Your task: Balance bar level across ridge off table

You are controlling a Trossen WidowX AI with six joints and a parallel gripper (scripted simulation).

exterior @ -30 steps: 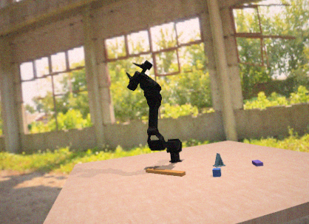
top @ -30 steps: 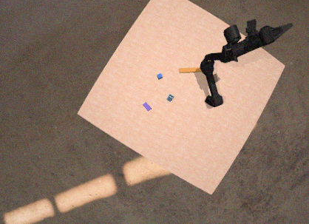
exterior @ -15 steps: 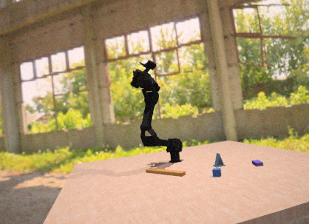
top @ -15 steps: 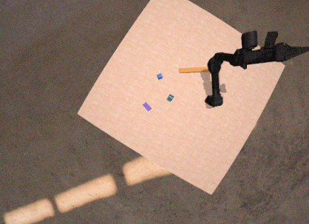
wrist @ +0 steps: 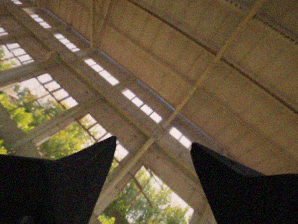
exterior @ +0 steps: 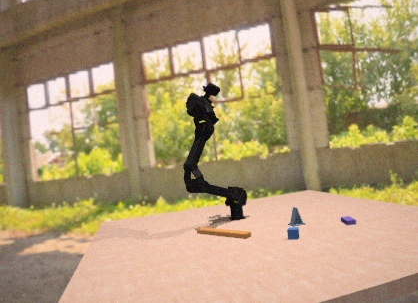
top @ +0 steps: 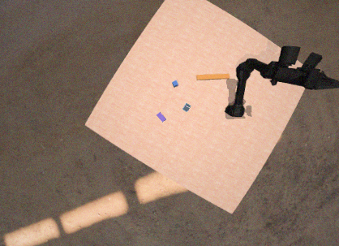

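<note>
Now: gripper tip 30 cm short of the orange bar, 4 cm to the left of it and 61 cm above it. Also, from my gripper tip: blue cube 51 cm ahead, 15 cm to the left, 60 cm below; then flat purple block 47 cm ahead, 40 cm to the left, 61 cm below.
</note>
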